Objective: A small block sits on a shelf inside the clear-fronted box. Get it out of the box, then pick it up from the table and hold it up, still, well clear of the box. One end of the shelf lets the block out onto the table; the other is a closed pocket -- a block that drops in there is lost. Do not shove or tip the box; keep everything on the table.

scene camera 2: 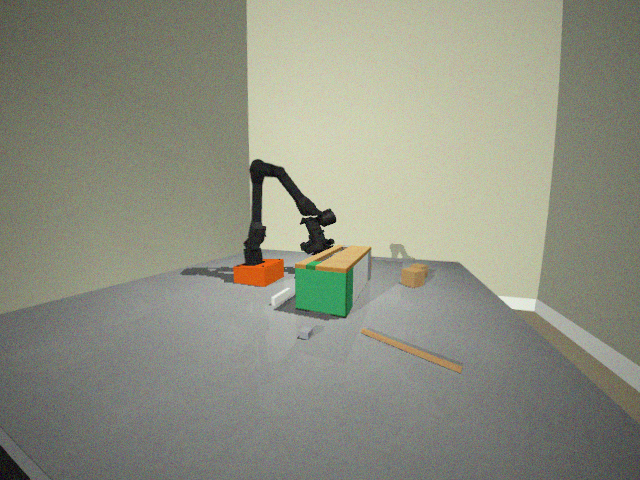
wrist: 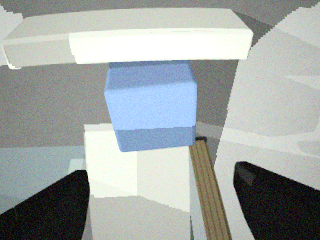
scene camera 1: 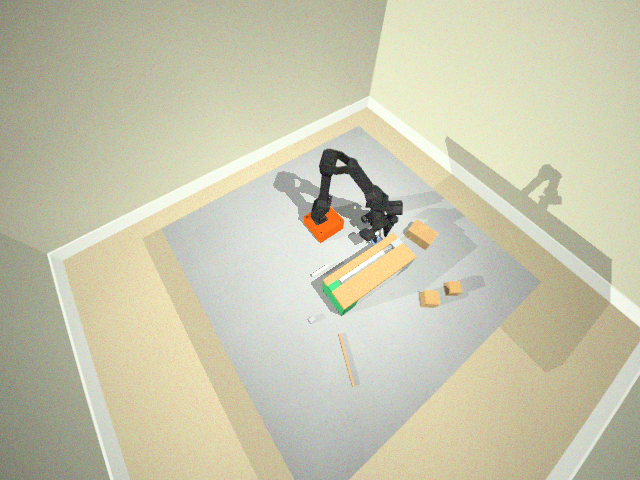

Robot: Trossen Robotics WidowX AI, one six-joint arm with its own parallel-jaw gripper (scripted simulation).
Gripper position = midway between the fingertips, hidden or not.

Note:
In view: my gripper (wrist: pixel 162 177), a blue block (wrist: pixel 152 103) and a box (scene camera 2: pixel 329 283).
The box shows as well in the wrist view (wrist: pixel 167 186) and in scene camera 1 (scene camera 1: pixel 348 286). Scene camera 2 misses the blue block, which is hidden by the box.

